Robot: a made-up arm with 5 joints.
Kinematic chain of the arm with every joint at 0, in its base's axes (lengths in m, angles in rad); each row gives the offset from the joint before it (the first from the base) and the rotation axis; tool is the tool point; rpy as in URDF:
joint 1: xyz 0 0 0.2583 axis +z
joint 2: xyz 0 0 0 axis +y
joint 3: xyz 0.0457 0 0.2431 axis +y
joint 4: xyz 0.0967 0 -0.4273 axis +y
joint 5: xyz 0.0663 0 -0.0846 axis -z
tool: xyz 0 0 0 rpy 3.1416 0 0
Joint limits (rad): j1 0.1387..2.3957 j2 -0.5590..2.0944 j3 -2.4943..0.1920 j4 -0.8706..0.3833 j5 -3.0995..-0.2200
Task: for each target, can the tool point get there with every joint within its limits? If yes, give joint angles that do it. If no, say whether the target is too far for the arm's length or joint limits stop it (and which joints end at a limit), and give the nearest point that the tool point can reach.
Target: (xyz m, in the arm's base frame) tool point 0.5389 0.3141 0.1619
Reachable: yes | joints 0.5278 0.7604 -1.3831 -0.7637 -2.5951
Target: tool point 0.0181 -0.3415 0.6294
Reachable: no: joint limits stop it (at a limit: joint 2, joint 3, joint 4) | nearest point 0.0157 -0.2953 0.3497 | short by 0.283 m
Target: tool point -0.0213 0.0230 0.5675
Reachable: no: joint limits stop it (at a limit: joint 2, joint 4) | nearest point -0.2106 0.2274 0.7483 | short by 0.332 m
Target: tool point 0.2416 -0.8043 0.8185
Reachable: no: too far | nearest point 0.0735 -0.2447 0.9361 | short by 0.596 m
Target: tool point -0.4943 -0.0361 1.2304
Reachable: no: too far | nearest point -0.2269 -0.0317 0.9942 | short by 0.357 m
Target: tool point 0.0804 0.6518 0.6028
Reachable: yes | joints 1.4480 0.4495 -1.9606 -0.1588 -0.7938
